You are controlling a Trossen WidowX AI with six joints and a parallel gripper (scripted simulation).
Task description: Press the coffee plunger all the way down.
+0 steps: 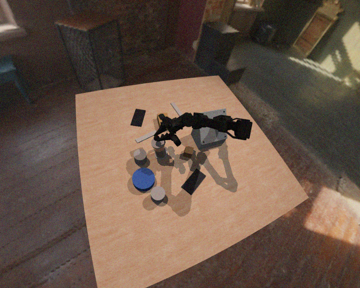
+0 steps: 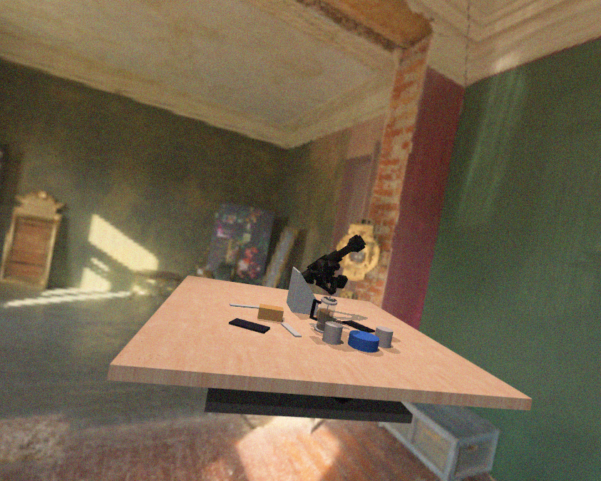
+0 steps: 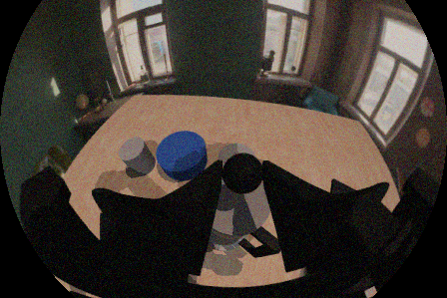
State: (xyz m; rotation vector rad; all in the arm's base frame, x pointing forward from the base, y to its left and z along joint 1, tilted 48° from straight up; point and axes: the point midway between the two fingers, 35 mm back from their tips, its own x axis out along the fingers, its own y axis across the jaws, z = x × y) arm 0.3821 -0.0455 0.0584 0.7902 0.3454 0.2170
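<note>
The coffee press is 3 cm behind my gripper tip, 1 cm to the right of it and 9 cm below it. From my gripper tip the other things lie so: blue disc (11 cm ahead, 13 cm to the left, 16 cm below); brown cube (20 cm behind, 6 cm to the left, 16 cm below); tan block (14 cm behind, 22 cm to the right, 16 cm below).
</note>
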